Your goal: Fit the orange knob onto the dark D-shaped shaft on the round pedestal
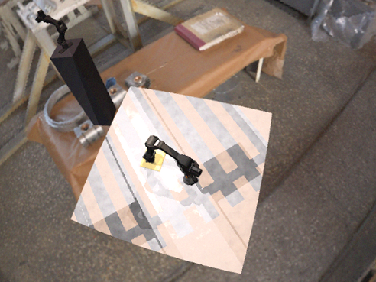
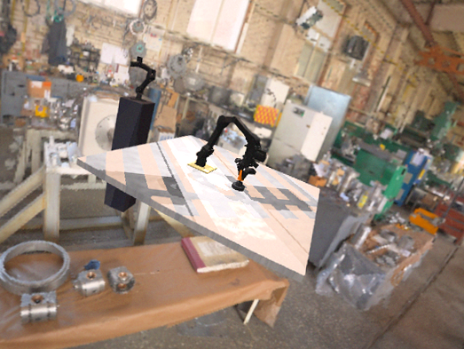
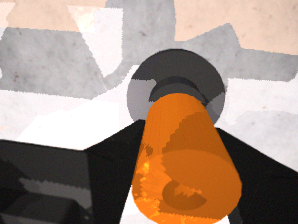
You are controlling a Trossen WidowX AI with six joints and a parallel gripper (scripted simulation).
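The orange knob lies 20 mm above my gripper tip. The rest, counted from my gripper tip: D-shaped shaft 40 mm below.
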